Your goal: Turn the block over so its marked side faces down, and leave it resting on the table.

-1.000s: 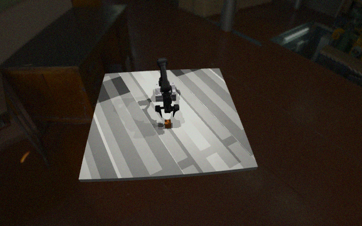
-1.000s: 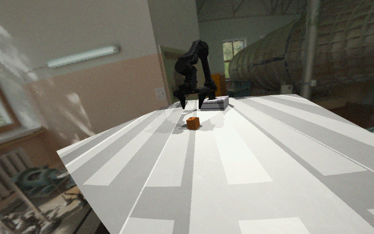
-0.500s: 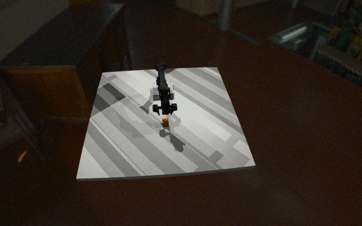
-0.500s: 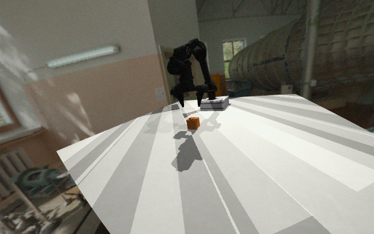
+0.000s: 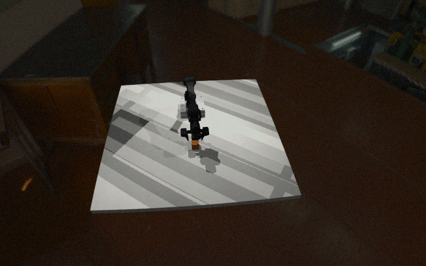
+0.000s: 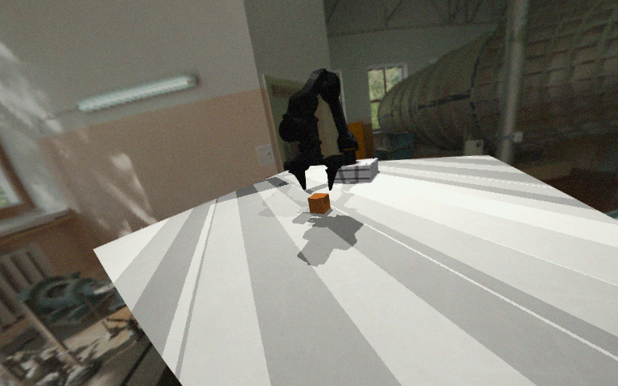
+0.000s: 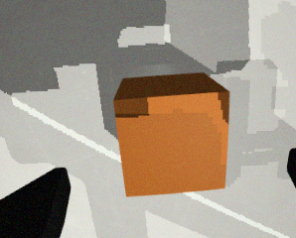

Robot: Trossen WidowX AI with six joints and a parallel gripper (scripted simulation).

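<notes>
The orange block is 40 mm below my gripper tip and 10 mm behind it.
</notes>
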